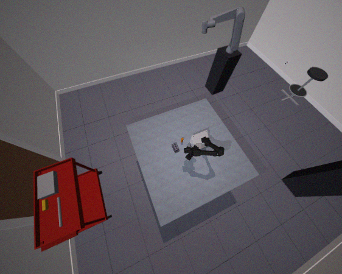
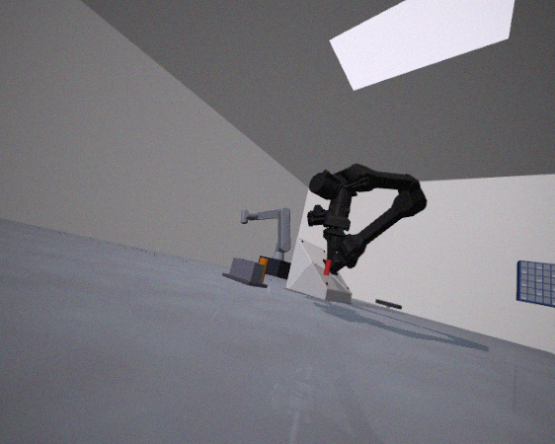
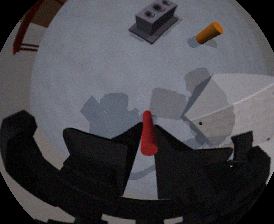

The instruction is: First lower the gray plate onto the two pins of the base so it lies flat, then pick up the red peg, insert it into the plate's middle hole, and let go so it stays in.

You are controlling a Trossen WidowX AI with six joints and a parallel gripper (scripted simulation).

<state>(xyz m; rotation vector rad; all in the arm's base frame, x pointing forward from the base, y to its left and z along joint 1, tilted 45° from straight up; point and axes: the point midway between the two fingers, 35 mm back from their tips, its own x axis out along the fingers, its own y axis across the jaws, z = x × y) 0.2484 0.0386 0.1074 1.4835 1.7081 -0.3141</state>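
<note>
Right now the gray plate is 10 cm ahead of my gripper tip, 19 cm to the right of it and 7 cm below it. The rest, counted from my gripper tip: dark flat base 10 cm ahead, 19 cm to the right, 10 cm below; then orange pin 2 cm behind, 24 cm to the right, 7 cm below; then red peg right at my gripper tip.
</note>
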